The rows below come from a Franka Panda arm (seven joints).
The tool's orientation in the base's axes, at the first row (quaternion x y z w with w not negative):
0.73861 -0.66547 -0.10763 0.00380
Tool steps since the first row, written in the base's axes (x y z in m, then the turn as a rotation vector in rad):
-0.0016 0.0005 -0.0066 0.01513 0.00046 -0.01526
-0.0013 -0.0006 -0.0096 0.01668 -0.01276 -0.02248
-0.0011 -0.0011 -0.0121 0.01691 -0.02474 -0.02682
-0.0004 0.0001 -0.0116 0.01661 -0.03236 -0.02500
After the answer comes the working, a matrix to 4 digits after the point.
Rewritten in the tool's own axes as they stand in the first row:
0.0004 0.0005 0.0068 0.00328 -0.01719 0.01249
0.0019 -0.0001 0.0095 0.01753 -0.01827 0.01747
0.0028 -0.0006 0.0118 0.03001 -0.01778 0.02002
0.0017 -0.0013 0.0114 0.03720 -0.01634 0.01724

The tool's axes in the first row as the columns of a matrix, in the base's axes (rounded; the answer above uses it unrounded):
0.0911 -0.9822 -0.1641
-0.9839 -0.1143 0.1376
-0.1539 0.1489 -0.9768

